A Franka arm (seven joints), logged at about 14 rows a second.
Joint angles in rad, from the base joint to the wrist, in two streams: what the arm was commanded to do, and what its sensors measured. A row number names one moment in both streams.
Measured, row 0:
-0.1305, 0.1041, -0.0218, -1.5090, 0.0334, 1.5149, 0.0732
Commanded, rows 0 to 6:
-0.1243, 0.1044, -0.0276, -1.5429, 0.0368, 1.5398, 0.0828
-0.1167, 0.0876, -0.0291, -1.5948, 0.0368, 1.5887, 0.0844
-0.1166, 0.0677, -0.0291, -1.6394, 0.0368, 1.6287, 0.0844
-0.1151, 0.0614, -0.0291, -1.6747, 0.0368, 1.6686, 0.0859
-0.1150, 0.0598, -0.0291, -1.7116, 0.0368, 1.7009, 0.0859
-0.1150, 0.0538, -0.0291, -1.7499, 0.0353, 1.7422, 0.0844
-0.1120, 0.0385, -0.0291, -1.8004, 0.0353, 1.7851, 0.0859
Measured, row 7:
-0.1224, 0.0998, -0.0233, -1.6825, 0.0334, 1.7053, 0.0732
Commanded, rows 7 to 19:
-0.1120, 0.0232, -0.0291, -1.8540, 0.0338, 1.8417, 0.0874
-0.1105, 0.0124, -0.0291, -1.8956, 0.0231, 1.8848, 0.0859
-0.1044, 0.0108, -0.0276, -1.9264, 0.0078, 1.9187, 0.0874
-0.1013, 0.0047, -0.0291, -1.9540, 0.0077, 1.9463, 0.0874
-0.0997, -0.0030, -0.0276, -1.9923, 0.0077, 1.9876, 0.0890
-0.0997, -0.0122, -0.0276, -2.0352, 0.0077, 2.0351, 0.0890
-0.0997, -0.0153, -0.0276, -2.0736, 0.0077, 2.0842, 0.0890
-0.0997, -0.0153, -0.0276, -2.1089, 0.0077, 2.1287, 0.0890
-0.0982, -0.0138, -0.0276, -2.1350, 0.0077, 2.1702, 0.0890
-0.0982, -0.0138, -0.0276, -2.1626, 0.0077, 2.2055, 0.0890
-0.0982, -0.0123, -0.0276, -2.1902, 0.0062, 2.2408, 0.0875
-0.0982, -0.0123, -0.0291, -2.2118, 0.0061, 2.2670, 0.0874
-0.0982, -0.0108, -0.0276, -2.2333, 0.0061, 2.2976, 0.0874
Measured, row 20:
-0.1056, 0.0257, -0.0232, -2.1677, 0.0253, 2.2402, 0.0732
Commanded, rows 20 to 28:
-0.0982, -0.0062, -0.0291, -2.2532, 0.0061, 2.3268, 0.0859
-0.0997, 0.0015, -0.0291, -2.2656, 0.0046, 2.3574, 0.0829
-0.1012, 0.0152, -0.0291, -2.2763, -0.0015, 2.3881, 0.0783
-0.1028, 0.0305, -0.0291, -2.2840, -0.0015, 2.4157, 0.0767
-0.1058, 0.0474, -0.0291, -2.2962, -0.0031, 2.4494, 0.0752
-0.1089, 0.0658, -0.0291, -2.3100, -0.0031, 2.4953, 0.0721
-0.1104, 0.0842, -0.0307, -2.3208, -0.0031, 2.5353, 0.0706
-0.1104, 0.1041, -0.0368, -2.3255, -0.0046, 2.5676, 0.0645
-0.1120, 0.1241, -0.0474, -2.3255, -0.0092, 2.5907, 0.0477
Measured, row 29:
-0.1087, 0.0929, -0.0299, -2.3169, 0.0136, 2.5335, 0.0694
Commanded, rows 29 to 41:
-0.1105, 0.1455, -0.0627, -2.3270, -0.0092, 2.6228, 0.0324
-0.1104, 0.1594, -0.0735, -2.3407, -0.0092, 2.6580, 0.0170
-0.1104, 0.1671, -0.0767, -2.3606, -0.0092, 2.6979, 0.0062
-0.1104, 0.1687, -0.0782, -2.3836, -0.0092, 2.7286, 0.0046
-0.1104, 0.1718, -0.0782, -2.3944, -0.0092, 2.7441, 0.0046
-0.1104, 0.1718, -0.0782, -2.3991, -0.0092, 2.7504, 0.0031
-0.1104, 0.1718, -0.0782, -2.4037, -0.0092, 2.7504, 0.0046
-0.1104, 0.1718, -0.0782, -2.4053, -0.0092, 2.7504, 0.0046
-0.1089, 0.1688, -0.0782, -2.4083, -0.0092, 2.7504, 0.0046
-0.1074, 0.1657, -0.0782, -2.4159, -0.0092, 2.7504, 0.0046
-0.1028, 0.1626, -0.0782, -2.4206, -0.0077, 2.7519, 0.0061
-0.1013, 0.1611, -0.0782, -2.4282, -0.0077, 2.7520, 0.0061
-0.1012, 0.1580, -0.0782, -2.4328, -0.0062, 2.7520, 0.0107
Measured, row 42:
-0.1055, 0.1884, -0.0748, -2.3964, 0.0115, 2.7337, 0.0035
